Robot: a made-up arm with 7 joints.
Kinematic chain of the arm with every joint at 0, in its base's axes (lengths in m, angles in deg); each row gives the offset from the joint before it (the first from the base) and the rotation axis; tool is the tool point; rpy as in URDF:
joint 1: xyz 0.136 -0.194 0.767 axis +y
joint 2: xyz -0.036 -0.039 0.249 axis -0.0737 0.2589 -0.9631
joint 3: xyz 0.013 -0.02 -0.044 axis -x
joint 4: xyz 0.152 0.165 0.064 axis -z
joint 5: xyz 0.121 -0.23 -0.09 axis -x
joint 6: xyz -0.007 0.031 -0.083 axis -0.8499 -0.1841 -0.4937
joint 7: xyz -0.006 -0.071 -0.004 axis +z
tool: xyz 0.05 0 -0.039 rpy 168.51 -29.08 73.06
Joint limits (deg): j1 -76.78..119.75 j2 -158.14..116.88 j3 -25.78..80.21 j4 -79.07..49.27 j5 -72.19..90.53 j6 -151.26..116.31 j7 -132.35..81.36
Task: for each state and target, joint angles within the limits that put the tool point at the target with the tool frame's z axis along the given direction. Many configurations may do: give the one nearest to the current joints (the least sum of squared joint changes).
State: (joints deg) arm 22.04 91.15 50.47 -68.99 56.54 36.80 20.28
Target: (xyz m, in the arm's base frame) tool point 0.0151 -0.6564 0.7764 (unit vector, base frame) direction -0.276 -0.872 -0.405
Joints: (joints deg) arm 53.25 93.33 69.09 -79.07 65.95 54.54 -5.71
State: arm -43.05 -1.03 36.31 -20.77 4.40 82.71 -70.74
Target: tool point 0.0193 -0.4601 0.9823 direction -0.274 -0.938 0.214
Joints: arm -63.81 22.96 17.65 -5.08 14.96 66.80 -59.89
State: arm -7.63 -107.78 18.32 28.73 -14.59 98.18 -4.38
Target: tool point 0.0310 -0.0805 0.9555 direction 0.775 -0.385 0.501
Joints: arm -44.85 -93.23 -14.85 29.86 9.25 116.31 26.36
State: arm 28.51 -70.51 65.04 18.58 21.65 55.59 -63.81
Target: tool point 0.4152 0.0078 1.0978 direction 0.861 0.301 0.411
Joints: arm 27.37 -89.04 58.62 -5.01 17.13 43.56 -53.04
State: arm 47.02 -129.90 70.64 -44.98 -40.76 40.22 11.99
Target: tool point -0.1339 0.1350 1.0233 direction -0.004 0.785 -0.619
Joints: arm 24.59 -131.89 45.85 -79.07 -40.46 71.97 8.92
